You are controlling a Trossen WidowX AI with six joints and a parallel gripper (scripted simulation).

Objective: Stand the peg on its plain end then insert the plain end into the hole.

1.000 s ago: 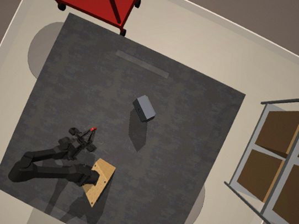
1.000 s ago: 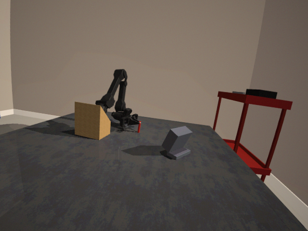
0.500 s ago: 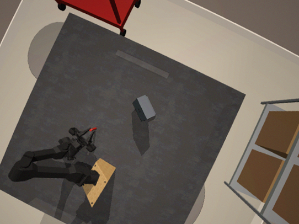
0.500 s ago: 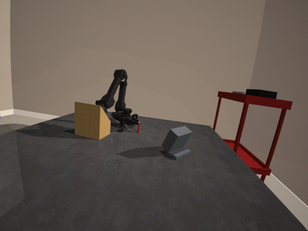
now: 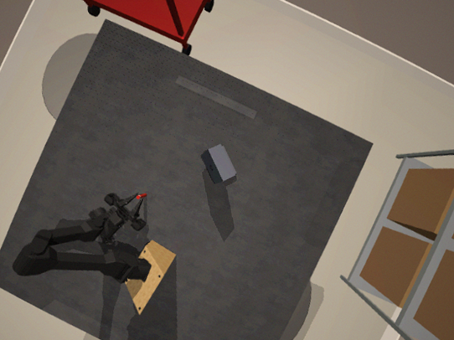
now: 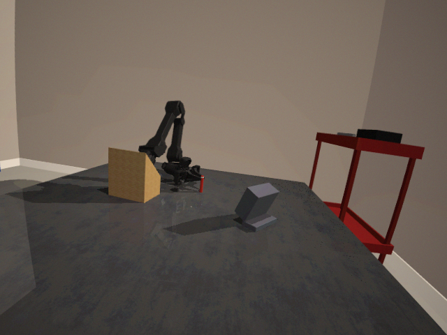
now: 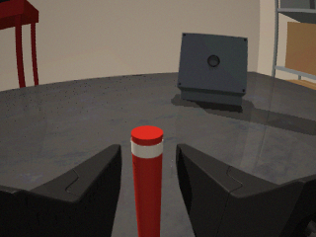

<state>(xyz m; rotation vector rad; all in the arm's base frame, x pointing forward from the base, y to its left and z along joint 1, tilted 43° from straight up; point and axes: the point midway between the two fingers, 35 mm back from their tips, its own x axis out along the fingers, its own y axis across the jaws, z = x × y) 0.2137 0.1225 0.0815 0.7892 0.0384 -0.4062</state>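
Right now my gripper tip is 10 mm above the red peg. Round my gripper tip: grey sloped panel 240 mm to the right, 230 mm ahead, 10 mm above.
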